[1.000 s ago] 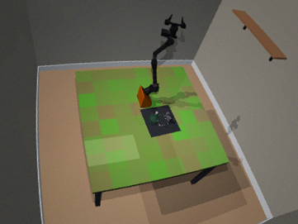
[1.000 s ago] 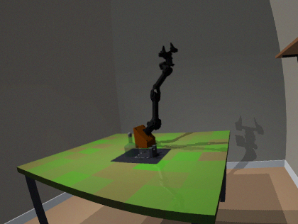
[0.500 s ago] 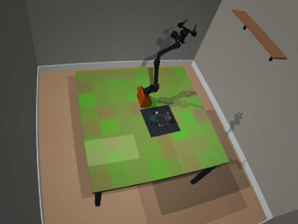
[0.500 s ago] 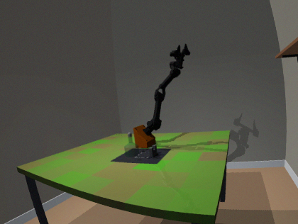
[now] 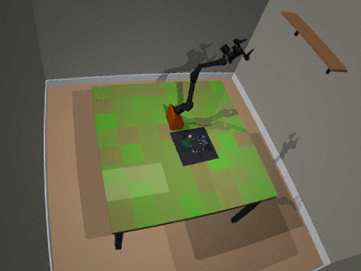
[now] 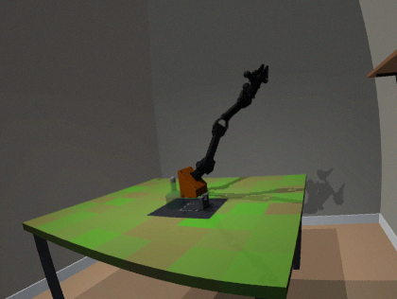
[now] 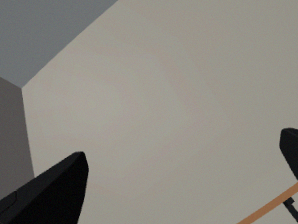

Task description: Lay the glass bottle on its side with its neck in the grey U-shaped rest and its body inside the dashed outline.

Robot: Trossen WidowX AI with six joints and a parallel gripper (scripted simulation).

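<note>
The green glass bottle is 64 cm below my gripper tip, 43 cm to the right of it and 43 cm ahead of it. Also, from my gripper tip: dark mat: 73 cm below, 42 cm ahead, 35 cm to the right.
</note>
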